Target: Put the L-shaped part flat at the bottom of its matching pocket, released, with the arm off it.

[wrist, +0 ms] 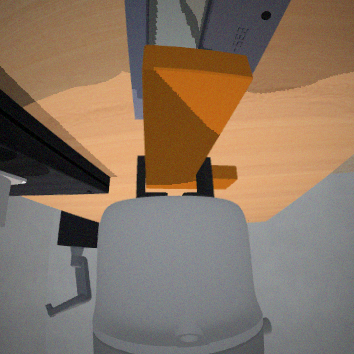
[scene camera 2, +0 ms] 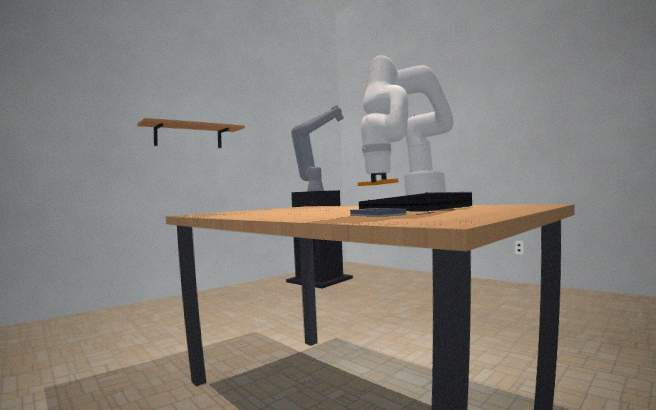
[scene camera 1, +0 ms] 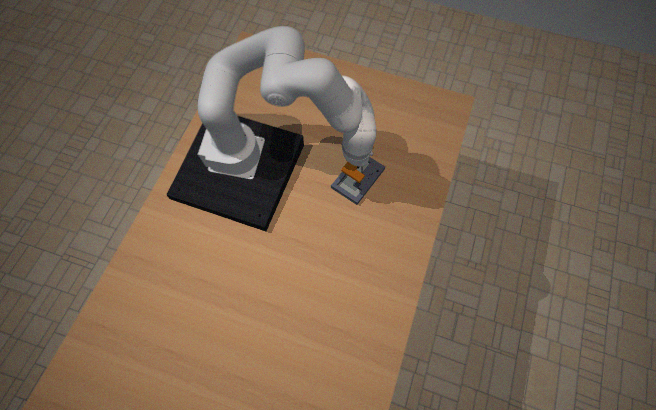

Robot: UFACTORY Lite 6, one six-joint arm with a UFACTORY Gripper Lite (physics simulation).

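Places are measured from the arm's base along level axes (x ahead, y left, z up), in centimetres.
Where they show: hand, tool point: [wrist: 172,179] [scene camera 2: 378,178] [scene camera 1: 354,160]; arm's base, link origin: [scene camera 2: 423,195] [scene camera 1: 238,155].
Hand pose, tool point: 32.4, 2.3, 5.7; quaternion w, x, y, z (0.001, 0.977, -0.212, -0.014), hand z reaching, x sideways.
Observation:
Things, the pixels of their centre, and the offset from my tool point, as dx, dy, dz. "*": a spot on its surface instead.
- orange L-shaped part, body centre: [wrist: 204,149] [scene camera 1: 362,161] [scene camera 2: 377,182] +1.9, +0.7, -1.1
- dark blue-grey pocket plate, body centre: [wrist: 192,57] [scene camera 2: 377,212] [scene camera 1: 358,177] +1.5, +0.1, -9.1
- pale floor, surface spot: [wrist: 172,30] * +0.8, +2.4, -9.4
The orange L-shaped part [scene camera 1: 353,173] [scene camera 2: 367,183] [wrist: 175,120] is held in the air, with a gap beneath it in scene view 2. My gripper [scene camera 2: 378,177] [wrist: 173,175] is shut on it, black fingers on either side of one arm of the L. In the wrist view the long arm reaches up the picture and the short arm shows right of the fingers. The dark blue-grey pocket plate [scene camera 1: 376,171] [scene camera 2: 378,212] [wrist: 235,25] lies on the table below. Its pocket has a pale floor [scene camera 1: 350,188] [wrist: 172,30], partly hidden by the part.
The black base board [scene camera 1: 215,195] [scene camera 2: 425,201] [wrist: 55,167] under the arm stands beside the plate, separated by a strip of wooden table [scene camera 1: 280,280] [scene camera 2: 320,227]. A grey robot [scene camera 2: 302,150] on a black pedestal and a wall shelf [scene camera 2: 190,125] are in the background.

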